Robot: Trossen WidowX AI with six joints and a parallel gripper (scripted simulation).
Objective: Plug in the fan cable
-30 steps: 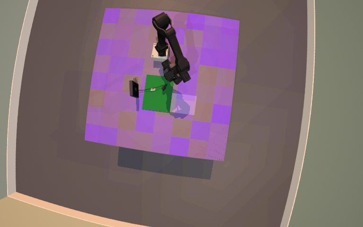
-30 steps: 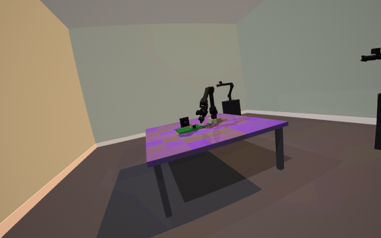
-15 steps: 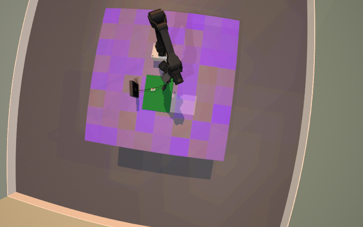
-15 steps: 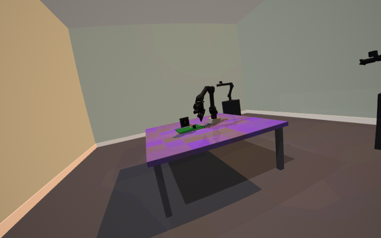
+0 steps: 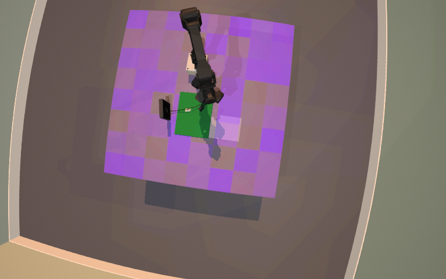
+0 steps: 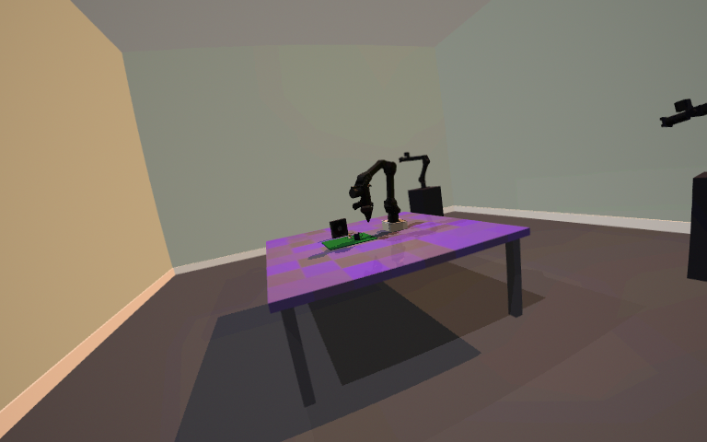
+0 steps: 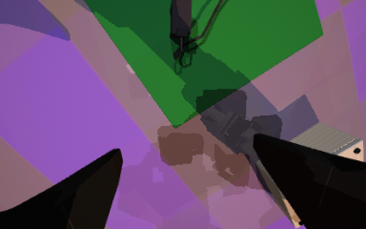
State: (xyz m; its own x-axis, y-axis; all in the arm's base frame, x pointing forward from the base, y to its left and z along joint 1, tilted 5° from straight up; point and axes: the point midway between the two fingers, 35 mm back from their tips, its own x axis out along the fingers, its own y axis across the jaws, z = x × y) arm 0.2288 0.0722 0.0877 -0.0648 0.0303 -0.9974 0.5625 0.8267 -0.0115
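Now: the dark fan plug 100 mm below my gripper tip, 70 mm ahead of it and 60 mm to the right of it. Also, from my gripper tip: fan (290 mm to the right, 90 mm ahead, 60 mm below); then green board (130 mm below, 120 mm to the right, 110 mm ahead); then fan header (160 mm to the right, 120 mm below, 80 mm ahead).
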